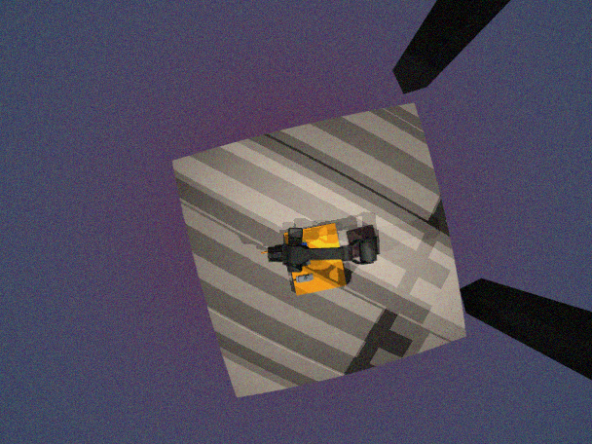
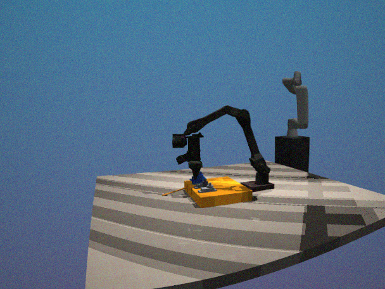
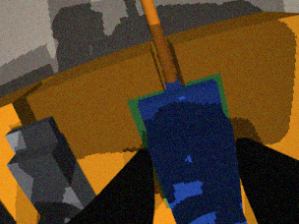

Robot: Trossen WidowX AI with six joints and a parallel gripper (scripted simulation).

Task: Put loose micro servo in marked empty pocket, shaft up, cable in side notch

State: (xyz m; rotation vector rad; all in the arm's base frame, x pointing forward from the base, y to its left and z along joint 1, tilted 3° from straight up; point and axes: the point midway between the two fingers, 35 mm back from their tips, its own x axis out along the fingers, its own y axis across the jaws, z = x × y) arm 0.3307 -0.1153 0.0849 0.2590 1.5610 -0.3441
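Now: the orange deck 11 cm behind my gripper tip, 10 cm to the left of it and 5 cm below it.
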